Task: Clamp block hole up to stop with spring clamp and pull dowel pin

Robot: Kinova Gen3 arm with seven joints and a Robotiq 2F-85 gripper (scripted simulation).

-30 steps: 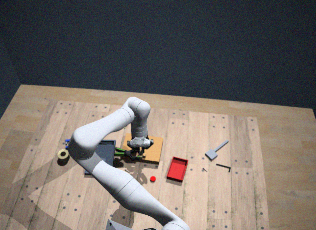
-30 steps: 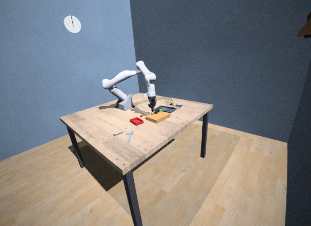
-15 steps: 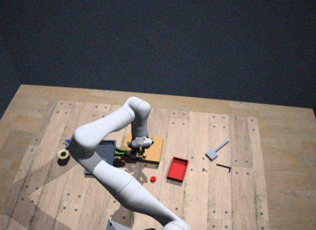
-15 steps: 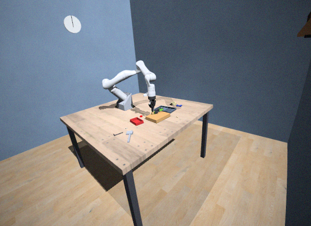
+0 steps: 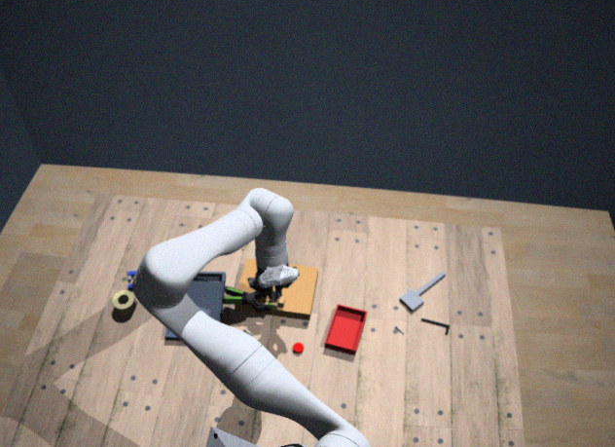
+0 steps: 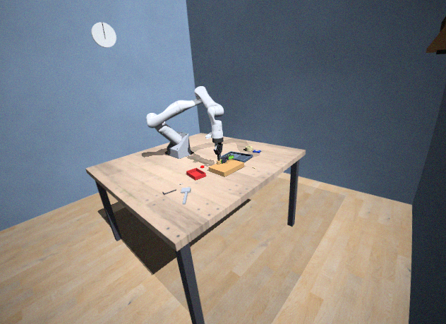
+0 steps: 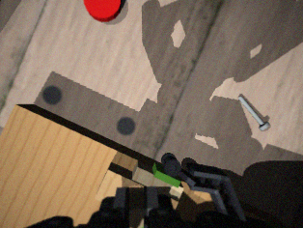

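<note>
My gripper is now 2 cm above the dowel pin. Also, from my hand: bench board 6 cm ahead, 1 cm to the left, 6 cm below; then wooden block 4 cm below; then red disc 10 cm behind, 8 cm to the right, 8 cm below.
</note>
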